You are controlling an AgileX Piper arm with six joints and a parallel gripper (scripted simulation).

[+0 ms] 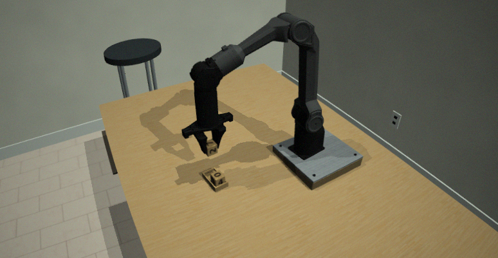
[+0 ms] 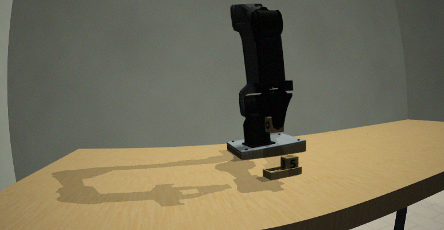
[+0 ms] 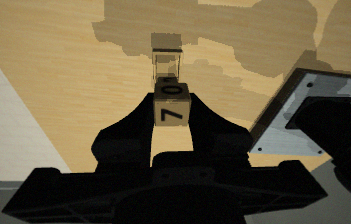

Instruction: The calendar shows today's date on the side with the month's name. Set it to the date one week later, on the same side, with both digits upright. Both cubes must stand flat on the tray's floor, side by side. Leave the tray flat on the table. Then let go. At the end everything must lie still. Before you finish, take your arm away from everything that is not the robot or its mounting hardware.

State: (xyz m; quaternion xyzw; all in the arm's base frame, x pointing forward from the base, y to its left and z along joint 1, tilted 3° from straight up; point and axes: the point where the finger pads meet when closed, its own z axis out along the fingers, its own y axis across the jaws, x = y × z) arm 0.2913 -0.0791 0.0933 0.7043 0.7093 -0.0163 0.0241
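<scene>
The small wooden tray lies 20 mm to the left of my hand and 110 mm below it.
</scene>
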